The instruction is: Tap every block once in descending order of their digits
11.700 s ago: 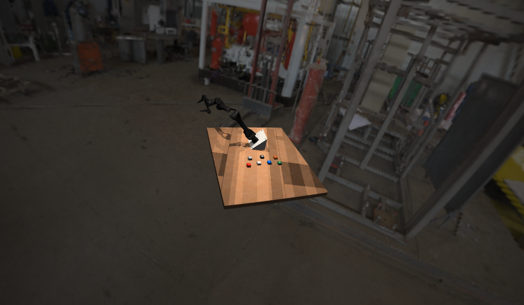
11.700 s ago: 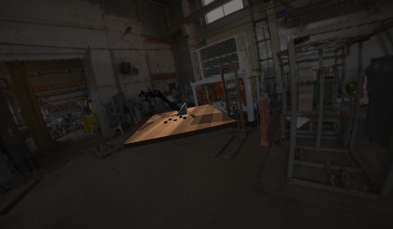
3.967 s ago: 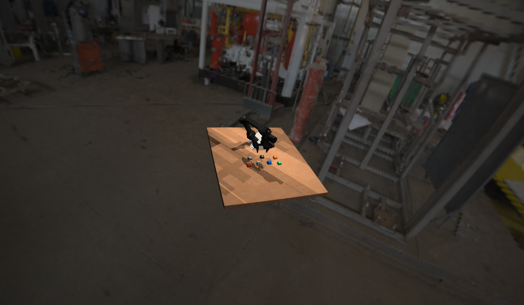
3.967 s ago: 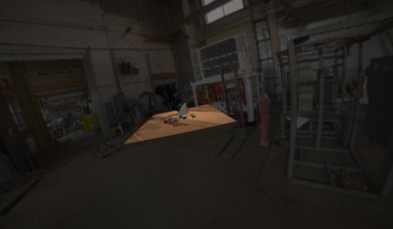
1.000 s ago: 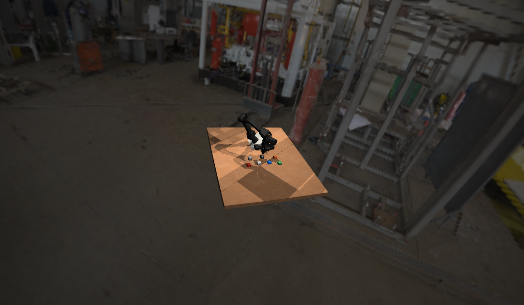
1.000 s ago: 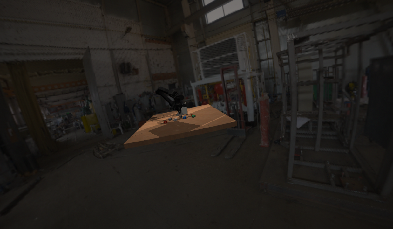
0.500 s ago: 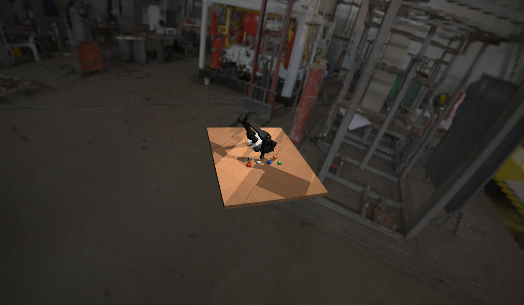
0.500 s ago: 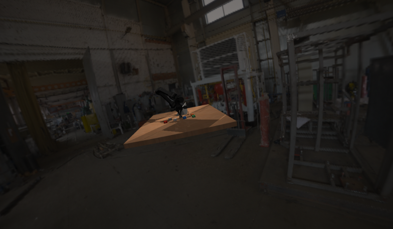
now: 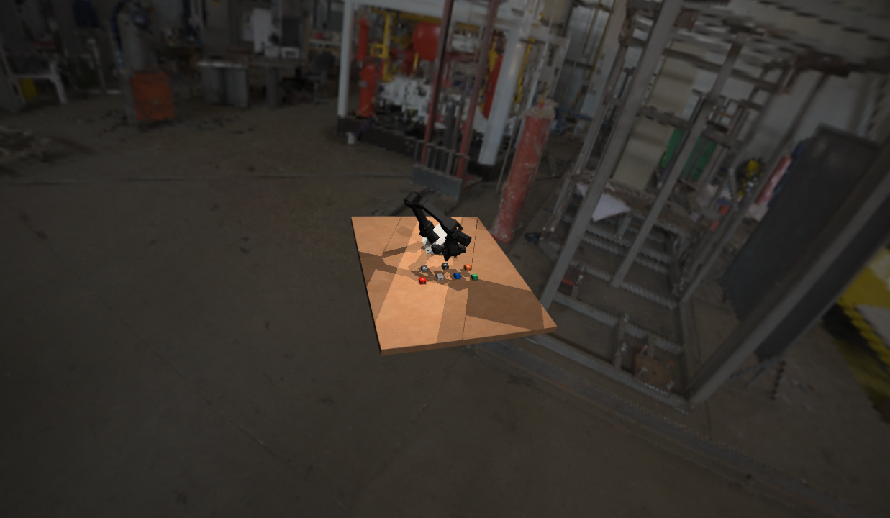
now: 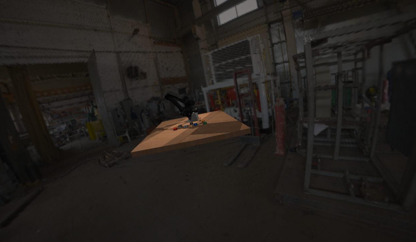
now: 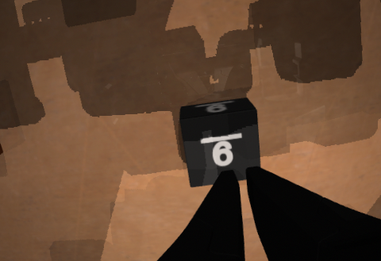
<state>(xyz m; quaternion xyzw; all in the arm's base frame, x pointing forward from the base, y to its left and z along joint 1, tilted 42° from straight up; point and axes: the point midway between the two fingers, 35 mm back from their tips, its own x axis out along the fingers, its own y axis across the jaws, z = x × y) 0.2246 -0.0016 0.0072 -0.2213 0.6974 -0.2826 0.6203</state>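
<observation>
My gripper tip is now 40 mm above the black block. Also, from my gripper tip: blue block: 90 mm ahead, 40 mm to the left, 40 mm below; then grey block: 10 mm ahead, 120 mm to the right, 40 mm below; then white block: 90 mm ahead, 60 mm to the right, 40 mm below.
</observation>
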